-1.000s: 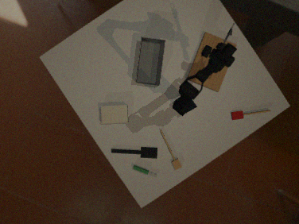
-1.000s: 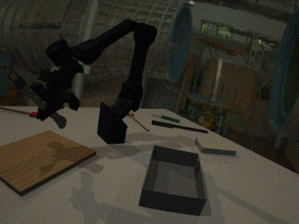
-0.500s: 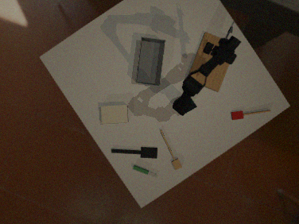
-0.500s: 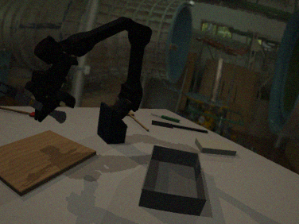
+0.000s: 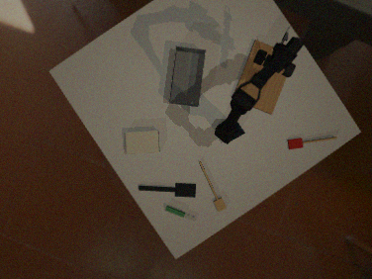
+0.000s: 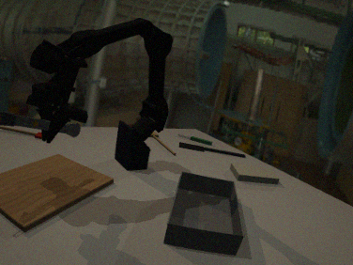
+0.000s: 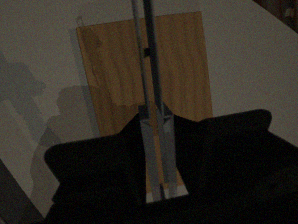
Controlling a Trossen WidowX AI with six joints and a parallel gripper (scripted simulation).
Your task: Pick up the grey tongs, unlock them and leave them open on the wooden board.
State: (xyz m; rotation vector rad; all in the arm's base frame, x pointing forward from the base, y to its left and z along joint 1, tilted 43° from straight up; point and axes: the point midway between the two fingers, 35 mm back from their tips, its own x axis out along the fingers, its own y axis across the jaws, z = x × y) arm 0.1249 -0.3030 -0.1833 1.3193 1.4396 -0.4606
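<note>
Now: the wooden board 30 mm behind my gripper tip and 130 mm below it. Also, from my gripper tip: black spatula 200 mm behind, 810 mm to the left, 130 mm below; then cream block 110 mm ahead, 760 mm to the left, 120 mm below; then grey roasting tin 230 mm ahead, 350 mm to the left, 110 mm below.
</note>
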